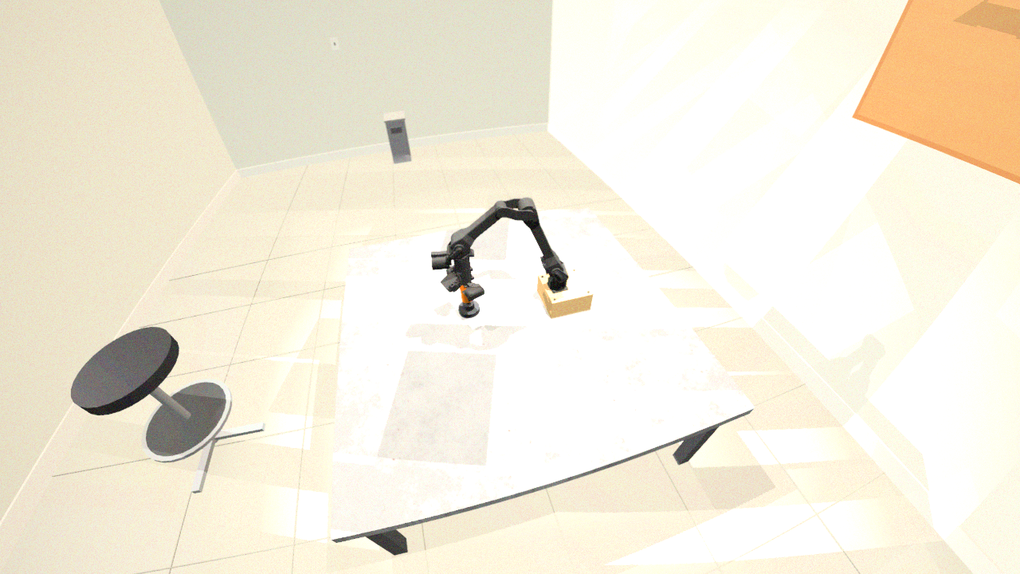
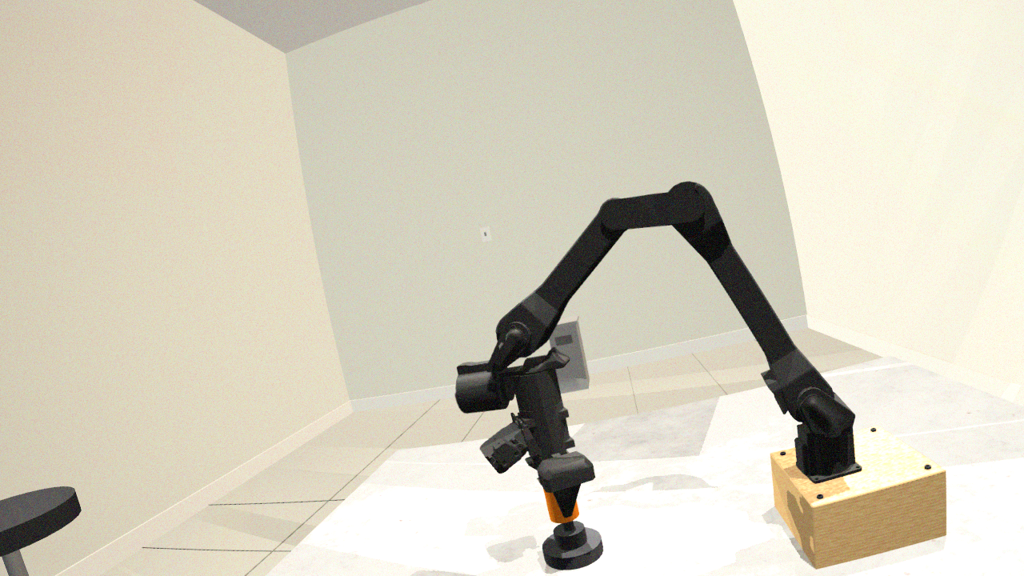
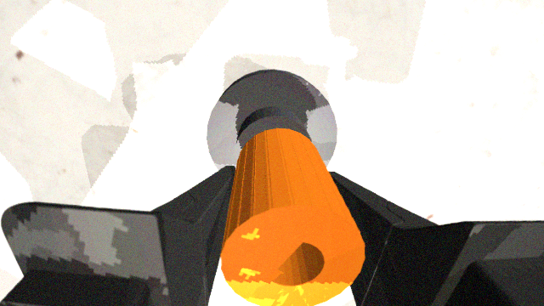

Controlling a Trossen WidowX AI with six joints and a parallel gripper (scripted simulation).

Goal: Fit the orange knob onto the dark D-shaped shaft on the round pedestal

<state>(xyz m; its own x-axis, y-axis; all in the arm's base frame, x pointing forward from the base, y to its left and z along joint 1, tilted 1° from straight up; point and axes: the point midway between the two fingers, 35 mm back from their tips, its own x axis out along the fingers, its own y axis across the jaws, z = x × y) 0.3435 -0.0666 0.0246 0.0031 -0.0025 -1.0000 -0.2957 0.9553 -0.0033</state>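
Right now my gripper tip is 2 cm below the orange knob. Also, from my gripper tip: dark shaft (4 cm below).
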